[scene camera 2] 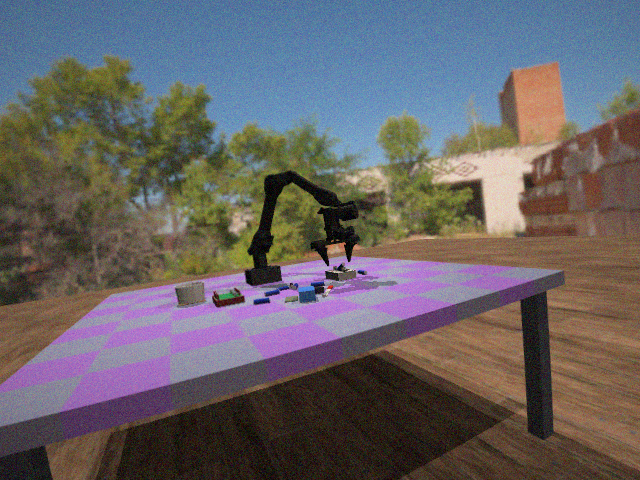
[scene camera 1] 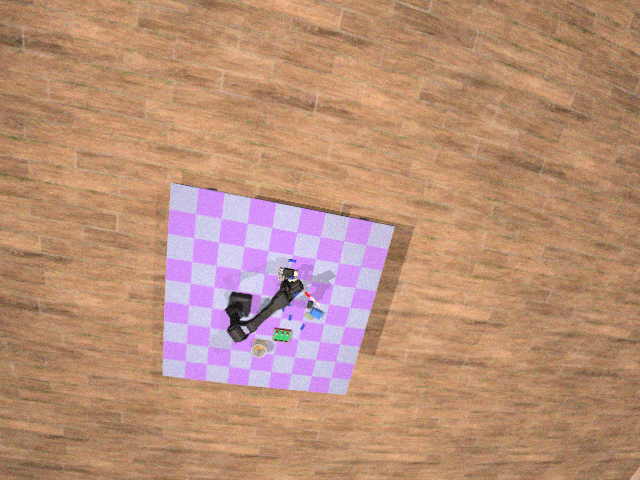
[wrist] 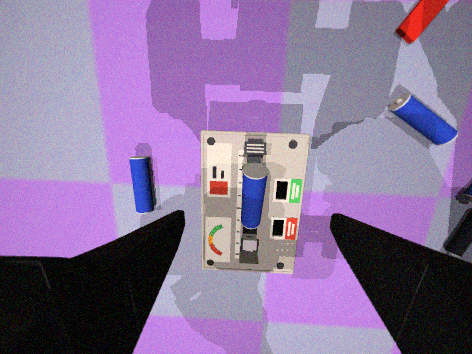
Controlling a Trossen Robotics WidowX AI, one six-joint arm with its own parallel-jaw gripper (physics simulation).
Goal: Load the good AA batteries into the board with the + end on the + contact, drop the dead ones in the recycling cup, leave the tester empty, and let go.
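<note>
My gripper (scene camera 2: 339,264) is open and holds nothing, and you get my gripper (wrist: 257,218) in the wrist view too. I can also see a battery tester (wrist: 226,244).
</note>
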